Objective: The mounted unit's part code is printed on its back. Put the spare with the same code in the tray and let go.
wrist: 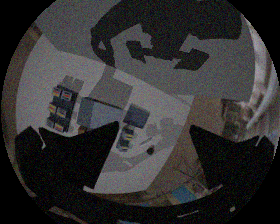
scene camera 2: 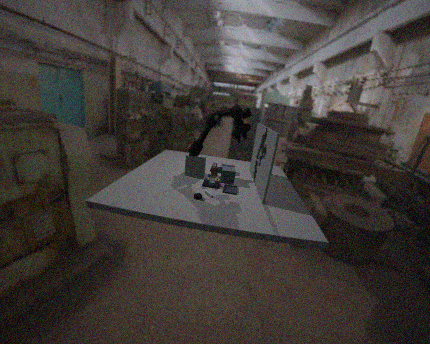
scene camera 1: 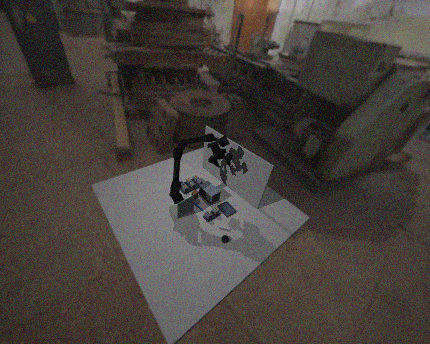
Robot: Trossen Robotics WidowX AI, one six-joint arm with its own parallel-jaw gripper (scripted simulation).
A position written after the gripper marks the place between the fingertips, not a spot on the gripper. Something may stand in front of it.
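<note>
Gripper (wrist: pixel 155 127) open, holding nothing. White panel (scene camera 1: pixel 248 175) present too.
</note>
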